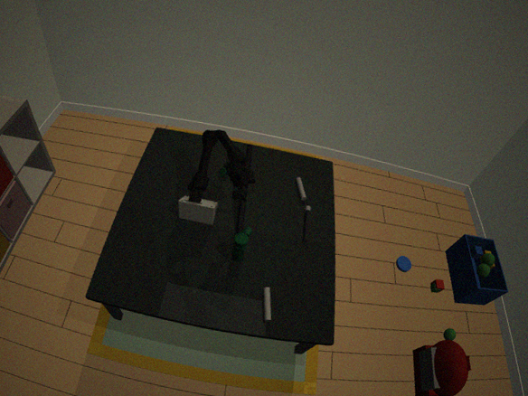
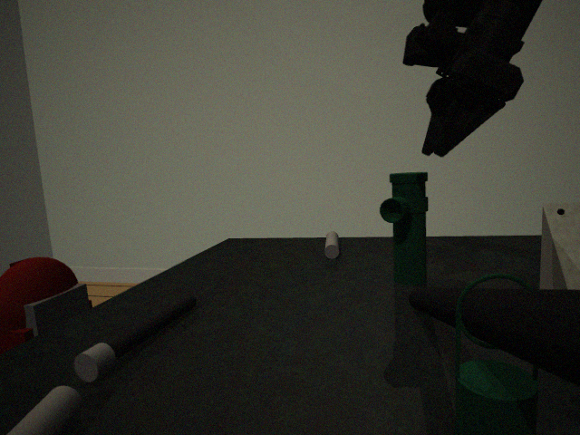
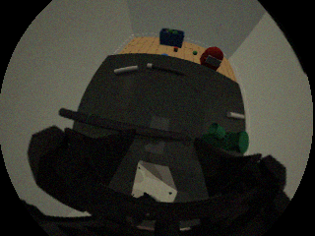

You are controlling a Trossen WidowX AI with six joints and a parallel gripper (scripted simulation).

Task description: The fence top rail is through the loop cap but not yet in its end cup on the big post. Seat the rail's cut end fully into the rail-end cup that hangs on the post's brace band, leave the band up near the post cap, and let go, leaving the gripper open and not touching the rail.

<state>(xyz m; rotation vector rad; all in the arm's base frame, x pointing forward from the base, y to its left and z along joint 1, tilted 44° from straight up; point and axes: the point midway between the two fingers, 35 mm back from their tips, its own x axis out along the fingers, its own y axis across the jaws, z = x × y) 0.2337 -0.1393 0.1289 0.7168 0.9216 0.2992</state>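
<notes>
The green rail-end cup is 190 mm to the right of my gripper tip, 90 mm below it and 10 mm ahead of it. From my gripper tip the other things lie so: green loop cap: 340 mm to the left, 220 mm below, 100 mm behind.
</notes>
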